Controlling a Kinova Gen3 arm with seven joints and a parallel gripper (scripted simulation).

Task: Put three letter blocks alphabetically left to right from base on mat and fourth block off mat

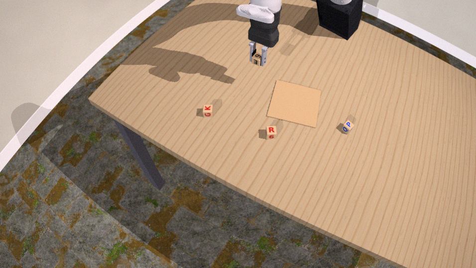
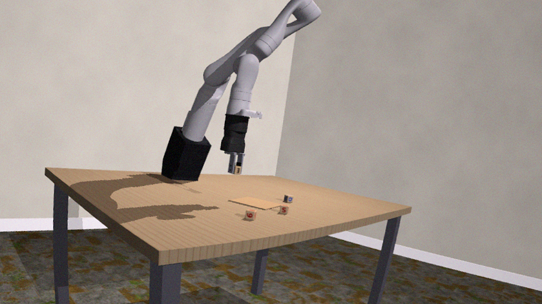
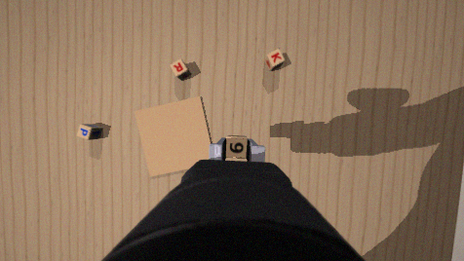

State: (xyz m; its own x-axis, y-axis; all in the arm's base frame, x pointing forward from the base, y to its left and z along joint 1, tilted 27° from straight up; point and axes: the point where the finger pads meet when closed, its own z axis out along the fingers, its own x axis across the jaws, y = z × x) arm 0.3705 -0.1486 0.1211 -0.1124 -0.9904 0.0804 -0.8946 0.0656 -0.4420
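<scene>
The tan mat lies 1 cm ahead of my hand, 13 cm to the left of it and 12 cm below it. Round my hand: block: 1 cm below.
</scene>
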